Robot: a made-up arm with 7 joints.
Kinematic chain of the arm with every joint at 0, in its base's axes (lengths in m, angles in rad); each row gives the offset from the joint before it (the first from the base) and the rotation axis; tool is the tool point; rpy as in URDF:
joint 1: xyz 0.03 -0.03 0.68 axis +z
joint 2: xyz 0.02 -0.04 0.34 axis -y
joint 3: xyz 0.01 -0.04 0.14 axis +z
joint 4: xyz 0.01 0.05 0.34 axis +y
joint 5: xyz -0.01 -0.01 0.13 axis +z
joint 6: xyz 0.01 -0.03 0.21 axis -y
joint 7: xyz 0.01 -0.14 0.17 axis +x
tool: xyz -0.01 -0.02 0 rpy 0.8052 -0.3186 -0.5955
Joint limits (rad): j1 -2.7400..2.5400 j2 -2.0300..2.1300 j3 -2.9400..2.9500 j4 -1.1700..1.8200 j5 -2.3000..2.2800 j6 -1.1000..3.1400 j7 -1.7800..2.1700
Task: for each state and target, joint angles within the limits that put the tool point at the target. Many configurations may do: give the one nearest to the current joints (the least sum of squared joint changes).
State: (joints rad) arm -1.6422 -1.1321 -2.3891 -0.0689 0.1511 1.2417 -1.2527
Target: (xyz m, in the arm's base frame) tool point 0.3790 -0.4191 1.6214
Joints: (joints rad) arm -1.2856 -0.6229 -2.1724 -0.3645 0.1968 1.5255 -1.2435
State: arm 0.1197 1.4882 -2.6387 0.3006 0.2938 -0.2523 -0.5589
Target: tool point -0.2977 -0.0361 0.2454
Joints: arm -0.1769 2.1139 -2.9400 0.9057 0.2871 -0.4307 -0.5317
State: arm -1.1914 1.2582 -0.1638 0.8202 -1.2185 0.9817 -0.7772
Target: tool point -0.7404 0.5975 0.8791
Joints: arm -0.7534 1.7987 -0.2352 0.5274 -1.0799 0.5482 -0.8046
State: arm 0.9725 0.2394 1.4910 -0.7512 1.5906 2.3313 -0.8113
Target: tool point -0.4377 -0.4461 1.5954
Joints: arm 0.5890 0.9105 1.4952 -0.6643 1.9422 1.7595 -0.7738
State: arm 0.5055 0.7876 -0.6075 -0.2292 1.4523 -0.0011 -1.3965
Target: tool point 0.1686 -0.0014 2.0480
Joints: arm 0.6478 0.0350 -0.5360 -0.1250 1.6066 -0.1511 -1.3883
